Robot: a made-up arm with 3 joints. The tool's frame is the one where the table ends. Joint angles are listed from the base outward.
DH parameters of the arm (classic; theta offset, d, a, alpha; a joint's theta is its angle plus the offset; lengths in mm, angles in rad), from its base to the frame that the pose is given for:
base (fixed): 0 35 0 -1.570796
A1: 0 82 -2 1.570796
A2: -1.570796 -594 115 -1.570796
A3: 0 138 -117 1.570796
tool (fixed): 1.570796 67 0 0
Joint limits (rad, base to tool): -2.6..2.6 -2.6..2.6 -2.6..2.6
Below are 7 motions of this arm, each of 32 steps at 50 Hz.
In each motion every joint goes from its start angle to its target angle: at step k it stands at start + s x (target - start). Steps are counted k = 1, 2, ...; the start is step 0. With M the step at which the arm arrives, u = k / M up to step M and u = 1 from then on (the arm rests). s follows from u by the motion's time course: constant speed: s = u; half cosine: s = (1 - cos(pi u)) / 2; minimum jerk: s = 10 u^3 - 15 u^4 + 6 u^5.
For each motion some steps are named. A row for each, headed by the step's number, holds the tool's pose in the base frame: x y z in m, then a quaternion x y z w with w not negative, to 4 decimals.
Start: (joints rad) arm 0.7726 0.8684 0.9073
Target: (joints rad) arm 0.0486 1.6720 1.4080
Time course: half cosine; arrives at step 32
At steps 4, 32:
4: -0.1938 0.1288 -0.4123 0.5163 0.4741 0.2156 0.6798
32: 0.1225 0.2357 -0.4392 0.4476 0.4925 0.5549 0.4992

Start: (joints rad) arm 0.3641 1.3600 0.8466
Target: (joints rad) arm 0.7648 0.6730 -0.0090
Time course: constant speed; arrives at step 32
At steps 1, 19, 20, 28, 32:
1: -0.0664 0.1969 -0.4364 0.4136 0.3775 0.5004 0.6603
19: -0.1962 0.1788 -0.4271 0.2769 0.3335 0.3870 0.8138
20: -0.2034 0.1782 -0.4265 0.2663 0.3334 0.3805 0.8204
28: -0.2613 0.1732 -0.4213 0.1720 0.3415 0.3307 0.8628
32: -0.2904 0.1701 -0.4182 0.1193 0.3508 0.3079 0.8763

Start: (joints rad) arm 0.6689 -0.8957 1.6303
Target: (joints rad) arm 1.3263 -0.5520 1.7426
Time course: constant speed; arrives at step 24
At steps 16, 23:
16: -0.4425 -0.1582 -0.1690 0.4921 0.1174 -0.5572 0.6585
23: -0.4699 -0.1613 -0.1031 0.4749 0.2050 -0.5871 0.6227

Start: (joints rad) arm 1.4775 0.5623 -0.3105
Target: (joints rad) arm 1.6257 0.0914 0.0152
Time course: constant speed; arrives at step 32
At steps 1, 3, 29, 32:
1: -0.5529 0.1680 -0.1218 0.0742 0.6128 0.2945 0.7296
3: -0.5514 0.1642 -0.1192 0.0730 0.6232 0.2779 0.7274
29: -0.5339 0.1036 -0.0775 0.0436 0.7194 0.0524 0.6912
32: -0.5319 0.0956 -0.0713 0.0384 0.7257 0.0259 0.6864

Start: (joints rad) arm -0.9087 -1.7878 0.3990
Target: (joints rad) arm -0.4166 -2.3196 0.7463
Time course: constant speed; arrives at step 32
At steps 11, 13, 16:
11: 0.2492 -0.0270 -0.3845 0.4232 -0.3922 -0.7000 0.4208
13: 0.2308 -0.0227 -0.3946 0.4165 -0.3910 -0.7116 0.4089
16: 0.2027 -0.0156 -0.4084 0.4052 -0.3900 -0.7286 0.3908

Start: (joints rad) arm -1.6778 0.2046 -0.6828
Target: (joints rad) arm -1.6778 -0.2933 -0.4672
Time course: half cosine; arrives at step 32
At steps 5, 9, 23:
5: 0.5967 0.1241 0.2305 -0.2804 -0.7191 -0.1884 0.6073
9: 0.5929 0.1163 0.2324 -0.2510 -0.7166 -0.1988 0.6196
23: 0.5741 0.0737 0.2346 -0.0939 -0.6996 -0.2508 0.6625

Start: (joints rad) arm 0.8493 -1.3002 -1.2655
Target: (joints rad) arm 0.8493 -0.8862 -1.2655
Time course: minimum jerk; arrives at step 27
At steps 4, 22, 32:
4: -0.5008 -0.0550 -0.4335 -0.6303 0.5894 -0.2469 0.4408
22: -0.4680 -0.0364 -0.4708 -0.6299 0.5345 -0.1024 0.5541
32: -0.4665 -0.0350 -0.4725 -0.6292 0.5312 -0.0949 0.5594

